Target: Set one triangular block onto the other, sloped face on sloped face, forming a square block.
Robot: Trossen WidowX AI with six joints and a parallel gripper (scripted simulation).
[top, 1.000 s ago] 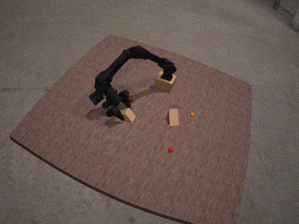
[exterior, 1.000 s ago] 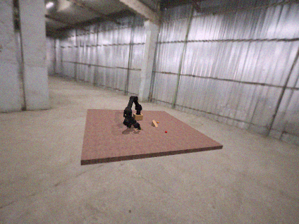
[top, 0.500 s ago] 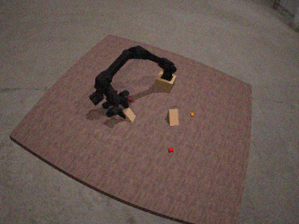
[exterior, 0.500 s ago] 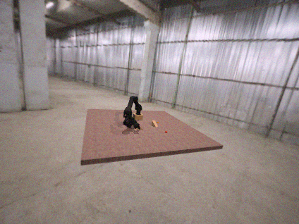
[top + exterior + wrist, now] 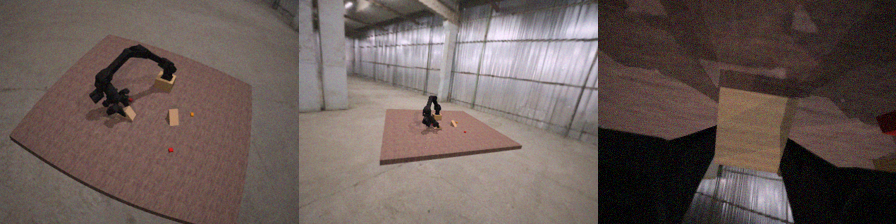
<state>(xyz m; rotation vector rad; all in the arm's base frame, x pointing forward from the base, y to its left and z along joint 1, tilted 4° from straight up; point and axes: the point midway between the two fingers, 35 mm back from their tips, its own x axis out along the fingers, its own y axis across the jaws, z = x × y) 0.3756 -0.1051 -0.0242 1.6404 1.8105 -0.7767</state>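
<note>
The small red piece is 120 mm behind my gripper tip, 40 mm to the right of it and 20 mm below it. Also, from my gripper tip: orange cube: 210 mm behind, 310 mm to the left, 20 mm below; then tan triangular block: 10 mm above.
</note>
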